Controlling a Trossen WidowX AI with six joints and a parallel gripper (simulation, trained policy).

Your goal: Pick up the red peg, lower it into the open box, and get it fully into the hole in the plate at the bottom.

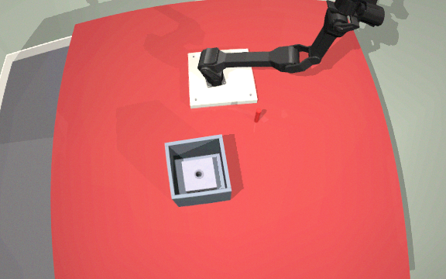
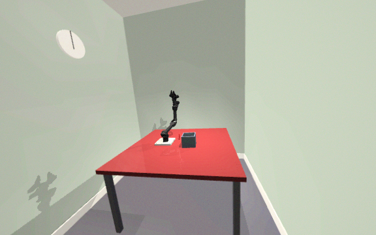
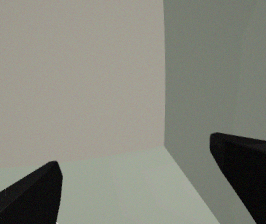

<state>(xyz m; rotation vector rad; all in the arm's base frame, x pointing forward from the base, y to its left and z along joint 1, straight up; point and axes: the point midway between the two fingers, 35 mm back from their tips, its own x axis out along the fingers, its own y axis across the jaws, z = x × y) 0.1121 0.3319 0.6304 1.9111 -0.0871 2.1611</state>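
Right now my gripper tip is 7 cm short of the red peg, 24 cm to the left of it and 65 cm above it.
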